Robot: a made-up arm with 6 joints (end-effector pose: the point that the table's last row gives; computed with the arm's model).
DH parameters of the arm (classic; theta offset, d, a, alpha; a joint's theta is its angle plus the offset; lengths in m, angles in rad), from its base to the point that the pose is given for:
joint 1: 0 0.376 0 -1.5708
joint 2: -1.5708 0 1.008 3.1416
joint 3: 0 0 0 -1.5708
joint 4: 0 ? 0 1.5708
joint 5: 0 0.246 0 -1.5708
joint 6: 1.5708 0 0 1.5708
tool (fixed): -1.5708 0 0 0
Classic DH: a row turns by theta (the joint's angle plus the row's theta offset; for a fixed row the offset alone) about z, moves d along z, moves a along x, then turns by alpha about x.
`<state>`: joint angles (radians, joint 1 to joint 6).
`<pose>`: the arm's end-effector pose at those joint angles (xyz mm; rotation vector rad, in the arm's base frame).
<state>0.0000 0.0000 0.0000 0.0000 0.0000 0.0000</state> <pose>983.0 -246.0 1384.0 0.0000 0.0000 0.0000</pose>
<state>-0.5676 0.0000 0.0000 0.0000 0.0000 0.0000</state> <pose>696.6 -735.9 1384.0 0.0000 0.0000 -0.5676</pose>
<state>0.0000 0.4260 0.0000 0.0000 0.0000 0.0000</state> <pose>1311.7 -246.0 887.7 0.0000 0.4260 0.0000</pose>
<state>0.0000 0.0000 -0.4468 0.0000 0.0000 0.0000</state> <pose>886.5 -246.0 959.3 0.0000 0.4468 0.0000</pose>
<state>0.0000 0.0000 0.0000 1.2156 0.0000 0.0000</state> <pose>983.0 -85.5 1614.6 -1.2156 0.0000 0.0000</pose>
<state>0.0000 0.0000 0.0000 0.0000 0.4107 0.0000</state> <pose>983.0 -246.0 1384.0 0.0000 -0.4107 0.0000</pose>
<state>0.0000 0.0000 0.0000 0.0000 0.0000 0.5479</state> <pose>983.0 -246.0 1384.0 -0.5479 0.0000 0.0000</pose>
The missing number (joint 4, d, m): -0.983
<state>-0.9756 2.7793 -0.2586 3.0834 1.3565 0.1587</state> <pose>-143.7 650.2 -682.5 1.2302 -0.7726 1.7004</pose>
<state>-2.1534 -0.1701 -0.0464 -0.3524 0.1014 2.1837</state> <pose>-641.4 -553.8 1406.5 -1.1723 1.8661 -1.6195</pose>
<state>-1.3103 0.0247 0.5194 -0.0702 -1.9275 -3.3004</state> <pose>-5.8 -931.1 1835.2 -1.4373 1.1644 1.1753</pose>
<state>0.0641 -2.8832 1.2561 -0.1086 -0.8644 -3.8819</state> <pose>-795.6 -296.1 -1410.0 -0.1805 1.1952 2.8232</pose>
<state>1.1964 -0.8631 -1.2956 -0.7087 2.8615 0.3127</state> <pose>195.6 -13.0 473.9 0.9416 -1.7078 -0.5146</pose>
